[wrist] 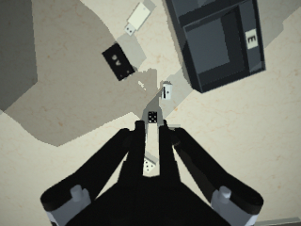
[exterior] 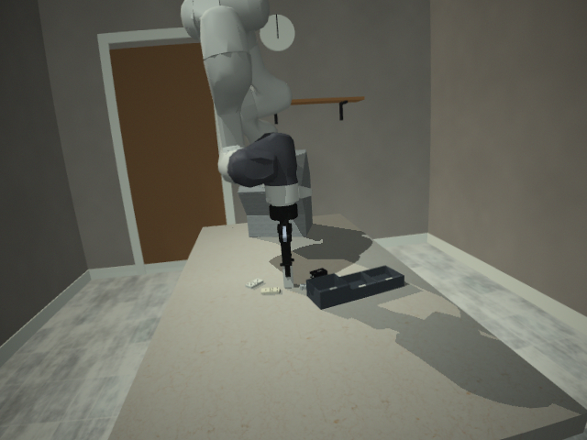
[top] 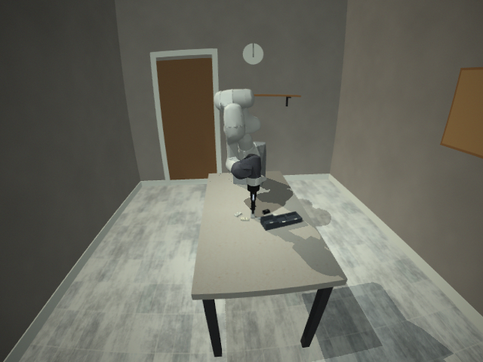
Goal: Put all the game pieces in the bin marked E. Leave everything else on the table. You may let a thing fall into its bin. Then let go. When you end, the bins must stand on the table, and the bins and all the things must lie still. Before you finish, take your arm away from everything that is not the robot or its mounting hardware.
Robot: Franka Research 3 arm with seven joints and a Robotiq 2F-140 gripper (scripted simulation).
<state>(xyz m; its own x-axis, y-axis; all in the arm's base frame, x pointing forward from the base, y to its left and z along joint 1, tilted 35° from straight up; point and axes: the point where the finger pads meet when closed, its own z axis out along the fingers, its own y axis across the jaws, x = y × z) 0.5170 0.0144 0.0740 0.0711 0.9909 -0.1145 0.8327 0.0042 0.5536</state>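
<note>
Now: the dark three-part bin 8 cm ahead of my hand, 17 cm to the left of it and 1 cm below it. From my hand the other things lie so: black die 3 cm below; black box 4 cm behind, 8 cm to the left, 3 cm below; white usb stick 1 cm behind, 15 cm to the left, 3 cm below.
</note>
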